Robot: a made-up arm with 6 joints.
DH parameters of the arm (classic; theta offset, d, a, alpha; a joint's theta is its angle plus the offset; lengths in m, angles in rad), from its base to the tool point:
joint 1: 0 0.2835 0 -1.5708
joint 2: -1.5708 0 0.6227 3.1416
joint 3: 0 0 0 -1.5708
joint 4: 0 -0.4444 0 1.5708
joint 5: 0 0.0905 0 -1.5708
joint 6: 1.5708 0 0 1.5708
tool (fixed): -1.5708 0 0 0
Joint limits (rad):
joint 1: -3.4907..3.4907
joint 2: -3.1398..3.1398
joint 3: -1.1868..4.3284
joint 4: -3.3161..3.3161
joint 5: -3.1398..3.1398
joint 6: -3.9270..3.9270
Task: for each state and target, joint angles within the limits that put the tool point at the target. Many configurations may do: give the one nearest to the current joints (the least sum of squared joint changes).
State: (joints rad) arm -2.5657 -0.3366 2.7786 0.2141 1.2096 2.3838
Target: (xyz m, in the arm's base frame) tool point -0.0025 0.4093 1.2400
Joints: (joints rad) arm -1.7873 -0.1931 2.0466 0.0582 1.2096 2.3838
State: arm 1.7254 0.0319 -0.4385 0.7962 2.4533 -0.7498
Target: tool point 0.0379 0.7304 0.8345
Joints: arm 1.5973 0.4651 0.2963 0.8860 2.4533 -0.7498
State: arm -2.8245 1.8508 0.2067 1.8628 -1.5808 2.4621
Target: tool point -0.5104 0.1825 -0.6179
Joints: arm -3.4907 2.4187 0.9379 1.6050 -1.5808 2.4621
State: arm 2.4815 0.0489 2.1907 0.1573 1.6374 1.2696
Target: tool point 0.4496 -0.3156 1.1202
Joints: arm 2.3667 -0.2688 2.2764 0.1779 1.6374 1.2696
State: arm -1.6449 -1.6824 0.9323 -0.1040 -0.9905 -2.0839
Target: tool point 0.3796 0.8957 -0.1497
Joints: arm -2.0648 -2.0812 1.3586 -0.0189 -0.9905 -2.0839
